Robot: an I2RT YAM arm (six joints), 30 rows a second.
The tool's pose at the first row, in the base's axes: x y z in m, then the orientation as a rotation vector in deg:
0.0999 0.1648 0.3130 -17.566 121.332 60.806
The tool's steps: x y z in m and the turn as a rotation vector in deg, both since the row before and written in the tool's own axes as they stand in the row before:
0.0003 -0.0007 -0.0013 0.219 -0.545 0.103
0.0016 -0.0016 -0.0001 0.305 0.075 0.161
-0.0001 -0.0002 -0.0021 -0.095 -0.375 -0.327
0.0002 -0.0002 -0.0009 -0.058 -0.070 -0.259
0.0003 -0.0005 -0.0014 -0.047 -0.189 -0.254
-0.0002 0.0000 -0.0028 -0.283 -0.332 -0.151
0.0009 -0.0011 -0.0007 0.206 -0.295 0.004
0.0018 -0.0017 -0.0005 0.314 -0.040 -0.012
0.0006 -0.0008 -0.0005 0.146 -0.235 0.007
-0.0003 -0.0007 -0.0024 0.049 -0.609 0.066
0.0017 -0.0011 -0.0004 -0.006 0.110 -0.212
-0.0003 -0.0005 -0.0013 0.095 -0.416 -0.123
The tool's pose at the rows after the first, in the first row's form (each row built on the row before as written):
0.0994 0.1634 0.3129 -17.034 120.988 60.597
0.0990 0.1625 0.3109 -16.765 121.255 60.363
0.0981 0.1608 0.3117 -16.928 120.762 60.255
0.0976 0.1600 0.3118 -17.181 120.581 60.163
0.0969 0.1586 0.3118 -17.353 120.301 60.056
0.0956 0.1564 0.3130 -17.453 119.820 60.255
0.0952 0.1553 0.3120 -17.175 119.655 60.021
0.0946 0.1541 0.3099 -17.008 119.761 59.675
0.0943 0.1533 0.3092 -16.793 119.621 59.510
0.0936 0.1510 0.3099 -16.352 119.123 59.463
0.0928 0.1502 0.3082 -16.633 119.146 59.349
0.0925 0.1489 0.3086 -16.471 118.776 59.152

